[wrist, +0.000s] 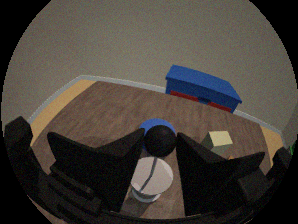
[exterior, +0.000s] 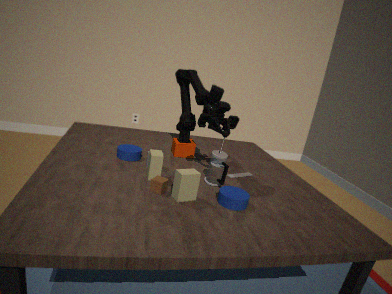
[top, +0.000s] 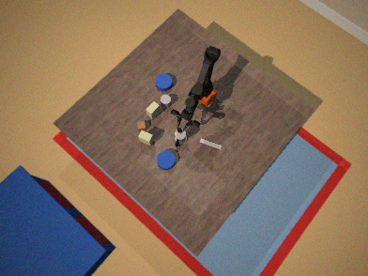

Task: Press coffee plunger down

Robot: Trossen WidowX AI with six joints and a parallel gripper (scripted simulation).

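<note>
Right now the coffee press is 12 cm below my gripper tip. Round my gripper tip: brown cube: 8 cm ahead, 26 cm to the right, 21 cm below; then bar: 12 cm behind, 18 cm to the left, 23 cm below.
</note>
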